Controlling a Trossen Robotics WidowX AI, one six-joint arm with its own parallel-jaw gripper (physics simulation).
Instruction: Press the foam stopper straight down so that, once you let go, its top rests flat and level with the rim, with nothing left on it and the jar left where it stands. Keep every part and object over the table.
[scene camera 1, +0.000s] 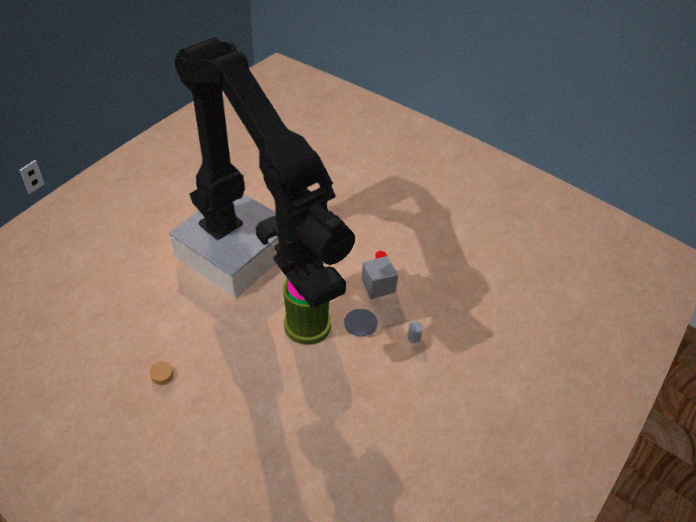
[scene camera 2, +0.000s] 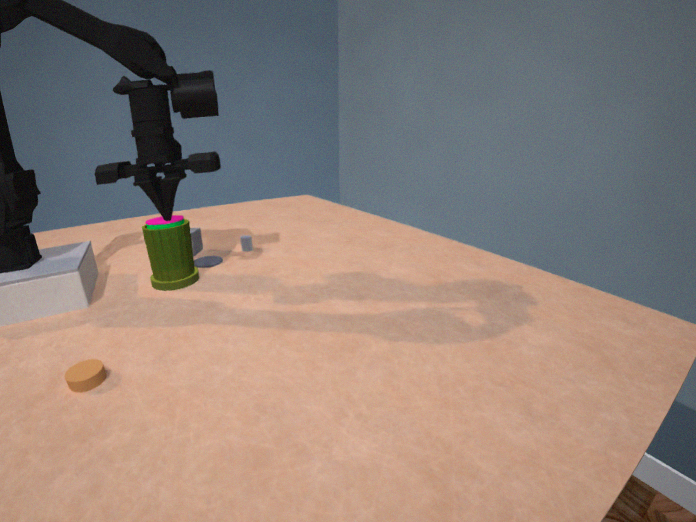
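Observation:
The olive-green ribbed jar (scene camera 1: 307, 321) (scene camera 2: 170, 253) stands upright on its wide foot. The foam stopper (scene camera 1: 295, 290) (scene camera 2: 156, 221) is in its mouth, with a magenta top and a bright green side. In the scene camera 2 view a thin green band of that side shows a little above the near rim. My gripper (scene camera 2: 167, 217) is shut and empty, pointing down, with its tips at the middle of the stopper's top; contact or a tiny gap cannot be told. In the scene camera 1 view the arm hides the fingertips and part of the stopper.
A grey cube (scene camera 1: 380, 277) (scene camera 2: 196, 241), a dark flat disc (scene camera 1: 360, 322) (scene camera 2: 208, 261) and a small grey cylinder (scene camera 1: 414, 332) (scene camera 2: 246, 243) are beside the jar. A red piece (scene camera 1: 380, 254) is behind the cube. An orange disc (scene camera 1: 161, 372) (scene camera 2: 86, 375) lies apart.

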